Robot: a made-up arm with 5 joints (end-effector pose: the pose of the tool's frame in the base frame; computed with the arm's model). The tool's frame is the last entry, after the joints.
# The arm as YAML. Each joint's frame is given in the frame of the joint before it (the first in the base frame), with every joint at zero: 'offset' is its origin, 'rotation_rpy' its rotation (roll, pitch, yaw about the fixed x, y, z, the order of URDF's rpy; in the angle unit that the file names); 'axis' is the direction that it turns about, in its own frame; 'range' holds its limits. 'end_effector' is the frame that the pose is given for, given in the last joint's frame.
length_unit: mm
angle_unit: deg
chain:
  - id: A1
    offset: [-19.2, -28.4, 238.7]
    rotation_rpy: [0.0, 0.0, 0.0]
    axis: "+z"
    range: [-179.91, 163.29]
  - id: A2
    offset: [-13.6, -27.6, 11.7]
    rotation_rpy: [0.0, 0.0, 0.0]
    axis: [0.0, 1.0, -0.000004]
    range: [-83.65, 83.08]
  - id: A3
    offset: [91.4, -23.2, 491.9]
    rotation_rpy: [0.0, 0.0, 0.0]
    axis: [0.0, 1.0, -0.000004]
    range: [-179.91, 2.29]
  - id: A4
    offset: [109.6, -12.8, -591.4]
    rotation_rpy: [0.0, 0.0, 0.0]
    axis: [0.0, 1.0, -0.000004]
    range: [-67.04, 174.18]
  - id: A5
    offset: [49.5, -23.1, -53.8]
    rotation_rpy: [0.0, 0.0, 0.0]
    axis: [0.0, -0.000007, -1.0]
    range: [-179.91, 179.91]
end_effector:
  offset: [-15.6, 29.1, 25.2]
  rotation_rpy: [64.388, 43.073, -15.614]
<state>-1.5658 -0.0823 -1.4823 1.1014 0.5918</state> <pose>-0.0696 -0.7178 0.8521 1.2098 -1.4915 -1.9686</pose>
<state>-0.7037 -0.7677 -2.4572 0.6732 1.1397</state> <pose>-0.4316 0.2424 1.3104 1.6591 -2.0455 0.9074</pose>
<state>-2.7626 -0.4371 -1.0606 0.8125 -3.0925</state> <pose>-0.5512 -0.1148 0.8190 0.6796 1.1819 -0.7892</pose>
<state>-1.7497 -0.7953 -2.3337 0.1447 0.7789</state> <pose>0.0079 0.4307 1.2902 -0.1346 -2.0678 0.7270</pose>
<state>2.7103 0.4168 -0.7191 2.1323 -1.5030</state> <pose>-0.4471 0.2789 0.1198 -2.5886 1.7554 0.1017</pose>
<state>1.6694 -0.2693 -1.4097 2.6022 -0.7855</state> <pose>0.0076 0.4845 0.8902 -0.7462 1.8693 0.6913</pose>
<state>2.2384 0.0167 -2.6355 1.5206 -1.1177</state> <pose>-0.1478 0.2768 1.3095 0.2573 0.5205 2.7916</pose>
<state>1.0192 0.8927 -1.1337 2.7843 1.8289</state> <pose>0.3578 0.4334 -0.0827 -1.3272 -0.4009 -1.0738</pose>
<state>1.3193 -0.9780 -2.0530 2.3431 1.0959</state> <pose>-0.0470 -0.3757 1.2221 1.7340 0.6625 -0.1453</pose>
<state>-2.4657 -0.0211 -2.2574 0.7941 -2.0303</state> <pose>-0.4621 -0.2380 1.2396 -0.2301 0.5601 -1.5504</pose>
